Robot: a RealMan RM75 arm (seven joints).
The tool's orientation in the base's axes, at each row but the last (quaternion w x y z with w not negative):
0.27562 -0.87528 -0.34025 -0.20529
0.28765 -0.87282 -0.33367 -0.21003
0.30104 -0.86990 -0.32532 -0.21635
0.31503 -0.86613 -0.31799 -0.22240
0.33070 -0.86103 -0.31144 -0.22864
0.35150 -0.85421 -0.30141 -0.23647
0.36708 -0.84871 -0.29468 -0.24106
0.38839 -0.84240 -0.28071 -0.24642
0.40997 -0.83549 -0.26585 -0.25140
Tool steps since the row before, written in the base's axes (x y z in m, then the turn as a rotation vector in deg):
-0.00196 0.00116 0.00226 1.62 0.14 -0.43
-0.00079 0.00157 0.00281 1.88 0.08 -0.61
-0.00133 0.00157 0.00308 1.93 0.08 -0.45
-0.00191 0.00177 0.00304 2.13 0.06 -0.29
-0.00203 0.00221 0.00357 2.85 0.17 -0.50
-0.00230 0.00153 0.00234 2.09 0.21 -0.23
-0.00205 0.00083 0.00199 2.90 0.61 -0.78
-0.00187 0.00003 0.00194 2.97 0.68 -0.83
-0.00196 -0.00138 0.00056 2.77 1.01 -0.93
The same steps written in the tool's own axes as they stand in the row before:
0.00045 -0.00288 -0.00134 0.94 1.21 0.69
0.00175 -0.00253 -0.00123 0.99 1.49 0.84
0.00152 -0.00306 -0.00143 1.12 1.47 0.73
0.00117 -0.00361 -0.00127 1.34 1.55 0.64
0.00157 -0.00422 -0.00122 1.76 2.07 0.99
0.00035 -0.00351 -0.00081 1.41 1.41 0.70
0.00006 -0.00281 -0.00098 1.77 2.00 1.51
-0.00011 -0.00226 -0.00146 1.81 2.03 1.60
-0.00141 -0.00086 -0.00183 1.68 1.79 1.89

